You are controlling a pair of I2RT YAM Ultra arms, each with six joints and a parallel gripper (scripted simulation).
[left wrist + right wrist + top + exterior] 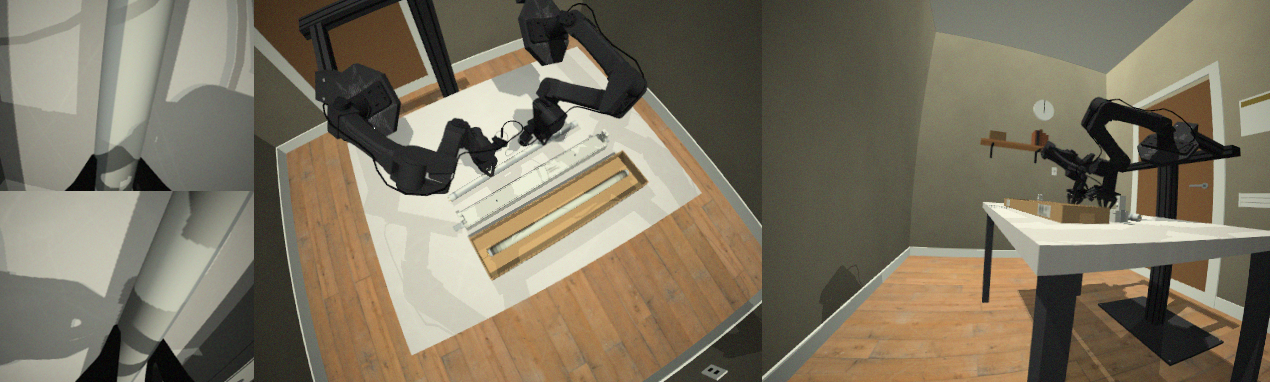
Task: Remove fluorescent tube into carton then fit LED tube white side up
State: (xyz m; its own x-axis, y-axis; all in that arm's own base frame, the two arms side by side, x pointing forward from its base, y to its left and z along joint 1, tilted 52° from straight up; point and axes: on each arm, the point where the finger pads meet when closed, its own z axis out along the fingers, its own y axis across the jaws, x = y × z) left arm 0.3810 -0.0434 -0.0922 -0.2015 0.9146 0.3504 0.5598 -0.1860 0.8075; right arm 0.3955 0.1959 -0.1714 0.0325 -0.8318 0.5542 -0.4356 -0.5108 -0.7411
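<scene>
My right gripper is now 120 mm to the right of the LED tube, 10 mm past it and 10 mm above it. Also, from my right hand: brown carton: 260 mm ahead, 160 mm to the left; old fluorescent tube: 250 mm ahead, 160 mm to the left.
Now: the LED tube 12 cm to the right of my left hand, 1 cm below it and 1 cm ahead of it. Also, from my left hand: brown carton (28 cm ahead, 8 cm to the right); then old fluorescent tube (28 cm ahead, 8 cm to the right).
</scene>
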